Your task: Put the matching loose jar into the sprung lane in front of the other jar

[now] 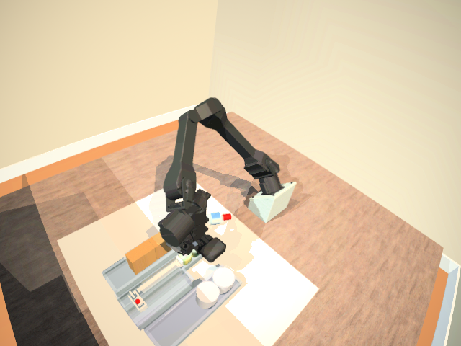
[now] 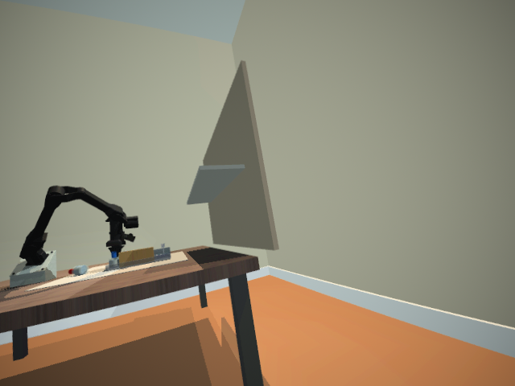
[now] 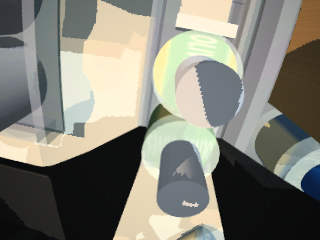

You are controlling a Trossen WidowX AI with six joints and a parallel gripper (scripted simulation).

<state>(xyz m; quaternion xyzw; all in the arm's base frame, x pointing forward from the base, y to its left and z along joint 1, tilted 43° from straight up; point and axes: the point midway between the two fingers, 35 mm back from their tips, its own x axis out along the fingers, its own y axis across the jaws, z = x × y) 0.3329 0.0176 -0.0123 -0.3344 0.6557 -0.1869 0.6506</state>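
My gripper tip is 13 cm short of the grey rack, 5 cm to the right of it and 2 cm above it. Round my gripper tip: red knob 21 cm ahead, 8 cm to the left, 4 cm above.
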